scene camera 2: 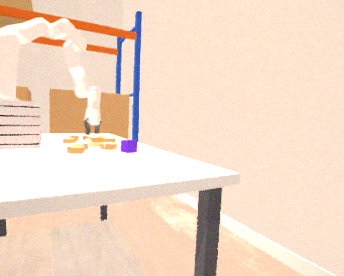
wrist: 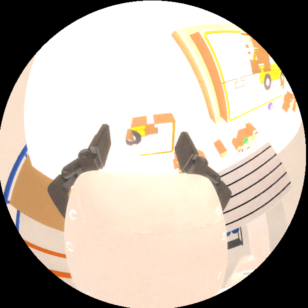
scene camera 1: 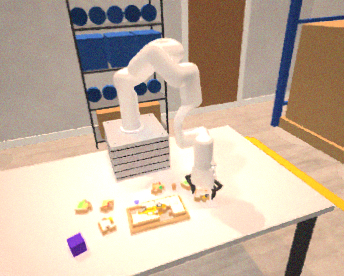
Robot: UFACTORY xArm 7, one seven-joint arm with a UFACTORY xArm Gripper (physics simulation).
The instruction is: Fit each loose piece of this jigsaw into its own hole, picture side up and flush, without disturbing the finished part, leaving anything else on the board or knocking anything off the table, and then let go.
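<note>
The jigsaw board (scene camera 1: 159, 225) (wrist: 202, 75) lies on the table, its picture partly filled, with brown holes showing. My gripper (scene camera 1: 204, 189) (scene camera 2: 93, 131) (wrist: 144, 136) is open and empty, above the board's right side as scene camera 1 sees it. A white loose piece with a yellow line and a dark wheel (scene camera 1: 202, 197) (wrist: 160, 137) lies picture side up below and between my fingers. A green piece (scene camera 1: 186, 184) lies beside it, partly behind a finger in the wrist view. More loose pieces are a green-marked piece (scene camera 1: 158, 188) (wrist: 245, 140), a green-topped piece (scene camera 1: 83, 206), a small piece (scene camera 1: 107, 205) and a white piece (scene camera 1: 107, 225).
A purple cube (scene camera 1: 77, 244) (scene camera 2: 129, 146) stands near the front left in scene camera 1. A small orange block (scene camera 1: 174, 186) (wrist: 220, 148) and a small purple thing (scene camera 1: 136, 202) (wrist: 270, 106) lie behind the board. The slatted robot base (scene camera 1: 138, 155) stands at the back.
</note>
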